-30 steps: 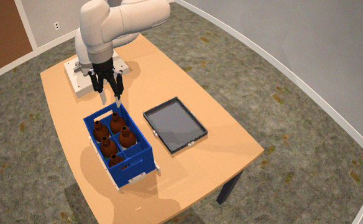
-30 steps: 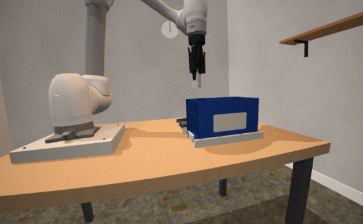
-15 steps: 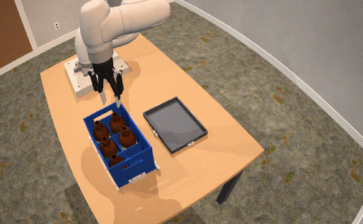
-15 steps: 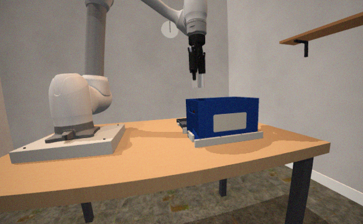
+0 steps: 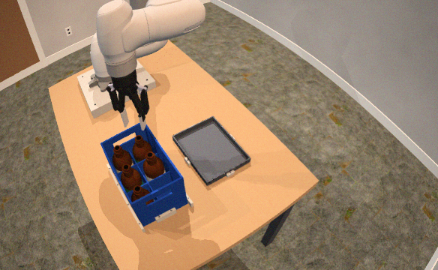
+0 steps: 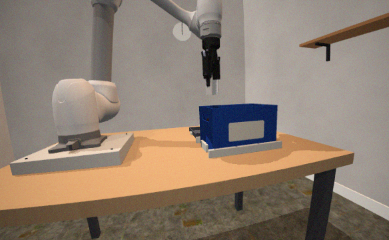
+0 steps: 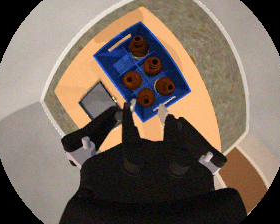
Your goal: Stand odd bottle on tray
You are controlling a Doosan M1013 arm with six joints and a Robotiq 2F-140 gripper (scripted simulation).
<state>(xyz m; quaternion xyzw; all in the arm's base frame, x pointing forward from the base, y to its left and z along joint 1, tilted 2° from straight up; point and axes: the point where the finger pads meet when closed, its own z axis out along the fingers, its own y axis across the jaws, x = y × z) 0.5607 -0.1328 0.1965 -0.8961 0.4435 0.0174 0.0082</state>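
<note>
Now: hand 170 mm above the blue crate, 80 mm short of it and 50 mm to the left of it. From my hand the other things lie so: bottle (170 mm below, 100 mm to the right, 70 mm ahead); dark tray (240 mm below, 230 mm to the left, 110 mm ahead).
</note>
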